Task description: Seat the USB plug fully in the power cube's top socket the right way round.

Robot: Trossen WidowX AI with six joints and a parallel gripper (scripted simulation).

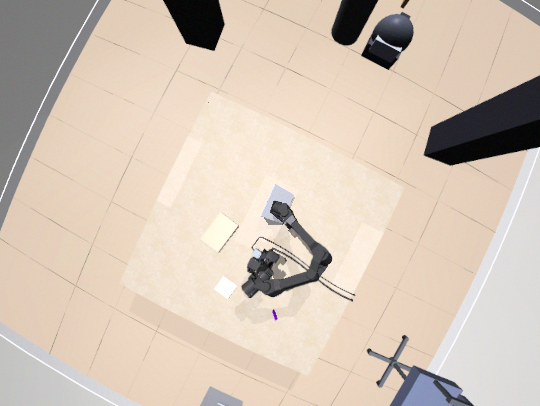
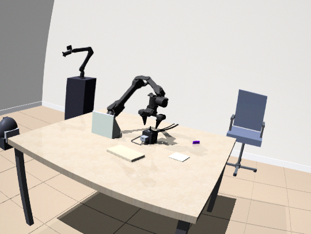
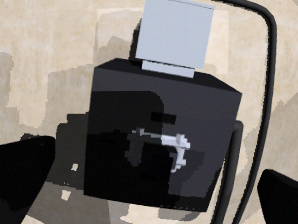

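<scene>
My gripper tip is 20 mm above the USB plug. From my gripper tip the other things lie so: USB socket: 10 mm to the left, 40 mm below; then purple block: 310 mm ahead, 160 mm to the left, 100 mm below.
</scene>
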